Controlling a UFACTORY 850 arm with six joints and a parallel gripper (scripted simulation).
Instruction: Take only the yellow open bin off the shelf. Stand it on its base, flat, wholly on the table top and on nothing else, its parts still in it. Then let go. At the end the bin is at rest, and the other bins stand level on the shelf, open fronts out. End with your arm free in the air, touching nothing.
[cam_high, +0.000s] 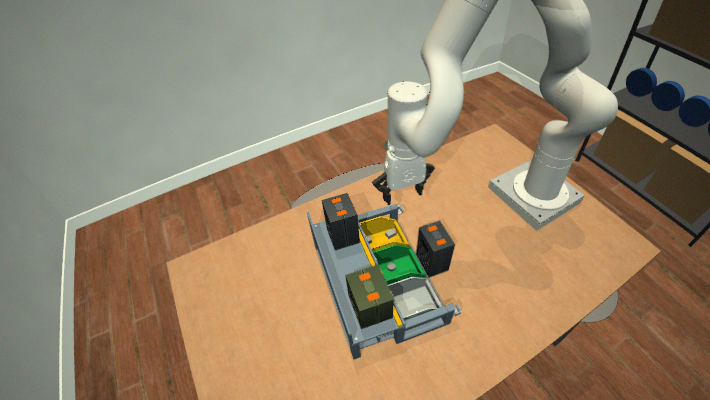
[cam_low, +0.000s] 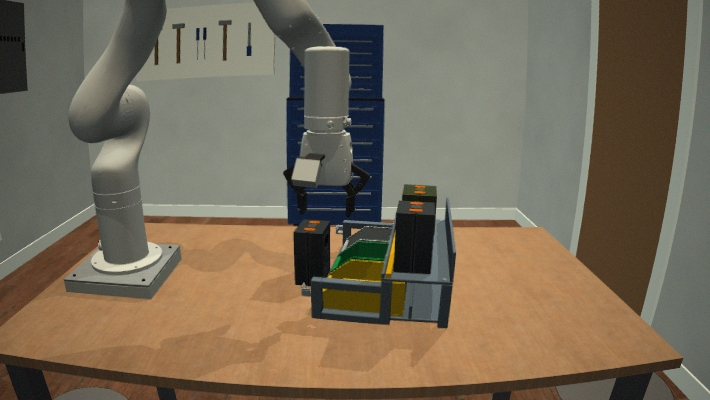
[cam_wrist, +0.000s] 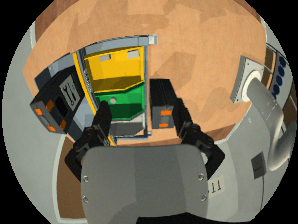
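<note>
My hand is 8 cm short of the yellow bin, 1 cm to the left of it and 16 cm above it. The rest, counted from my hand: grey bin: 10 cm ahead, 22 cm to the left, 16 cm below; olive box: 20 cm ahead, 21 cm to the left, 6 cm below; green bin: 9 cm ahead, 10 cm to the left, 16 cm below.
</note>
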